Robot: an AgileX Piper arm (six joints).
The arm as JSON. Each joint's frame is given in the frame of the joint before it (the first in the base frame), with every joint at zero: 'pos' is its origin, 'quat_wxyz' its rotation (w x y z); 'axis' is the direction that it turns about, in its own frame. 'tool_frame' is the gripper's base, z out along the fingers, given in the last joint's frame.
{
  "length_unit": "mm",
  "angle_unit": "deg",
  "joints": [
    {
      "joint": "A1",
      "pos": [
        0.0,
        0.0,
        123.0
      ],
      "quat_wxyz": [
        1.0,
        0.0,
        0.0,
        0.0
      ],
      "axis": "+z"
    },
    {
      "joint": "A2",
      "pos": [
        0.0,
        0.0,
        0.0
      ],
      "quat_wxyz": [
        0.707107,
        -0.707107,
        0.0,
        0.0
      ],
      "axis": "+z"
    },
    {
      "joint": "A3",
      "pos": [
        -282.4,
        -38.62,
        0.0
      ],
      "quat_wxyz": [
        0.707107,
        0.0,
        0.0,
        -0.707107
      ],
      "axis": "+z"
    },
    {
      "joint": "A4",
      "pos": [
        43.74,
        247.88,
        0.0
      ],
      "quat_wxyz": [
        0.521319,
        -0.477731,
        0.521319,
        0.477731
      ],
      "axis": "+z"
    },
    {
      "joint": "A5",
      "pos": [
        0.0,
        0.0,
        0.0
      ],
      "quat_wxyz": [
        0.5,
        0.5,
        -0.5,
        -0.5
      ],
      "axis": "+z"
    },
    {
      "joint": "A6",
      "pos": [
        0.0,
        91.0,
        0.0
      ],
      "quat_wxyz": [
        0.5,
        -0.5,
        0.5,
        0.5
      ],
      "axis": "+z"
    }
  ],
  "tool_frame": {
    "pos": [
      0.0,
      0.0,
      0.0
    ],
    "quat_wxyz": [
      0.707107,
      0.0,
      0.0,
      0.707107
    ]
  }
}
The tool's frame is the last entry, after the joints.
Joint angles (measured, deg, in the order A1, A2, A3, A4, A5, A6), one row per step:
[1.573 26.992 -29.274 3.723 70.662 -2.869]
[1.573 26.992 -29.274 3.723 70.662 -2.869]
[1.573 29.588 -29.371 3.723 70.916 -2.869]
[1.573 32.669 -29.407 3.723 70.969 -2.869]
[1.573 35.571 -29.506 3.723 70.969 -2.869]
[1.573 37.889 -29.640 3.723 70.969 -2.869]
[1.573 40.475 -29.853 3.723 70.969 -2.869]
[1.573 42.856 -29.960 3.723 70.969 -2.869]
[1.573 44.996 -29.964 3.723 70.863 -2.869]
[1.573 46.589 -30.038 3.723 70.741 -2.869]
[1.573 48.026 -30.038 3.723 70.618 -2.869]
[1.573 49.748 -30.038 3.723 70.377 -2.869]
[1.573 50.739 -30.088 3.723 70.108 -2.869]
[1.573 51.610 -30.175 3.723 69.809 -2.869]
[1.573 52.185 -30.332 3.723 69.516 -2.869]
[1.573 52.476 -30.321 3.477 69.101 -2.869]
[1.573 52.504 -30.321 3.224 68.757 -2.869]
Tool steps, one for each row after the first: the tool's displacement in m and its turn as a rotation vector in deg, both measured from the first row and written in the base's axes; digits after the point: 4 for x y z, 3 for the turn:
[0.0000 0.0000 0.0000 0.000 0.000 0.000]
[0.0058 0.0002 -0.0022 -0.077 2.751 0.016]
[0.0128 0.0004 -0.0054 -0.162 5.848 0.020]
[0.0194 0.0005 -0.0084 -0.239 8.650 0.020]
[0.0246 0.0007 -0.0107 -0.298 10.833 0.020]
[0.0305 0.0008 -0.0133 -0.363 13.205 0.020]
[0.0356 0.0010 -0.0164 -0.425 15.479 0.020]
[0.0402 0.0011 -0.0197 -0.480 17.508 0.013]
[0.0437 0.0012 -0.0220 -0.519 18.905 0.005]
[0.0467 0.0013 -0.0244 -0.555 20.218 -0.003]
[0.0503 0.0014 -0.0274 -0.597 21.699 -0.019]
[0.0527 0.0014 -0.0290 -0.617 22.372 -0.036]
[0.0550 0.0015 -0.0302 -0.632 22.857 -0.056]
[0.0569 0.0015 -0.0305 -0.637 22.983 -0.075]
[0.0581 0.0012 -0.0311 -0.883 22.863 -0.077]
[0.0587 0.0008 -0.0312 -1.130 22.541 -0.072]

